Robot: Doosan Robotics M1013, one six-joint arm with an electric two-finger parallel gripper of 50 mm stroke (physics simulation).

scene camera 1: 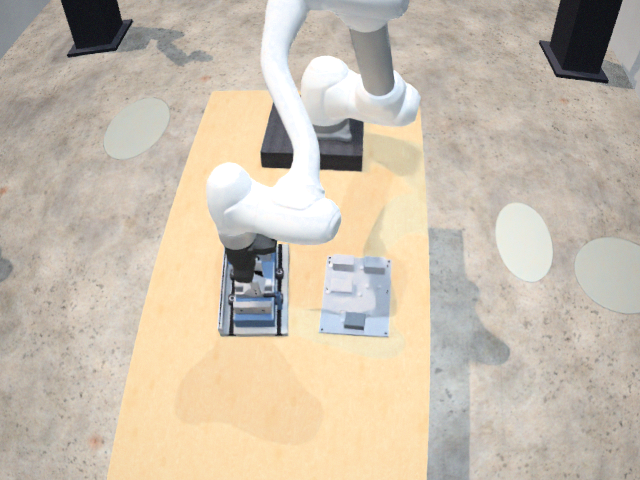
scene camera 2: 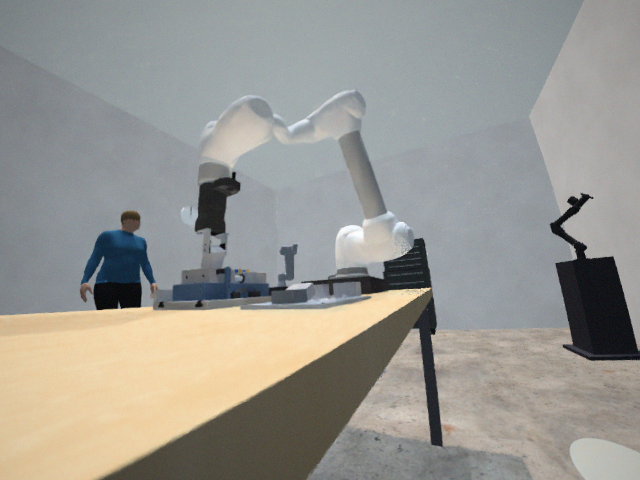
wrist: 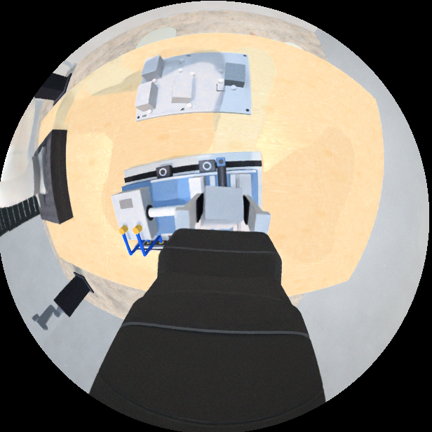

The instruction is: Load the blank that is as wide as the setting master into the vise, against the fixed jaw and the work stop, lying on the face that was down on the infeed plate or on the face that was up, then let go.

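Frame: origin at the arm's base, x ahead, y left, z up, level; millimetres.
Where they show: gripper, fingertip midpoint: (scene camera 1: 258, 285) (scene camera 2: 214, 255); arm's base, origin of the base link: (scene camera 1: 325, 124) (scene camera 2: 352, 280).
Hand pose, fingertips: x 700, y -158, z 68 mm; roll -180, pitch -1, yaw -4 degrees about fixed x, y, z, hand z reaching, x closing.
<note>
Each offset is from my fingertips to the top centre of the thing. "spot": to the spot under its first point.
My gripper (scene camera 1: 252, 285) (scene camera 2: 214, 252) (wrist: 222, 202) is shut on a light grey blank @[5 mm back, 11 mm right, 30 mm up] (scene camera 2: 213, 259) (wrist: 223, 202). In scene camera 2 the blank looks somewhat tilted, its lower edge close to the top of the vise jaws. The vise @[67 mm back, 29 mm right, 35 mm down] (scene camera 1: 253, 317) (scene camera 2: 206, 292) (wrist: 167, 192) has a blue body and grey jaws. The work stop @[spot: 5 mm ahead, 49 mm left, 58 mm down] (scene camera 1: 278, 299) (wrist: 221, 162), a blue clamp with a dark rod, is on its side rail; the held blank hides the rod's end in the wrist view. A darker block @[38 mm ahead, 253 mm left, 102 mm down] (scene camera 1: 355, 320) (scene camera 2: 289, 295) (wrist: 235, 73), possibly the setting master, sits on the infeed plate @[55 mm back, 260 mm left, 126 mm down] (scene camera 1: 379, 304) (wrist: 205, 104).
Three lighter blocks @[150 mm back, 221 mm left, 91 mm down] (scene camera 1: 342, 264) @[142 mm back, 311 mm left, 91 mm down] (scene camera 1: 374, 266) @[70 mm back, 217 mm left, 86 mm down] (scene camera 1: 341, 285) and small pegs stand on the plate beside the vise. A grey cylinder housing (wrist: 132, 212) with blue hoses stands at one vise end. The robot's dark base (scene camera 1: 341, 160) is behind. A person (scene camera 2: 121, 258) stands beyond the table.
</note>
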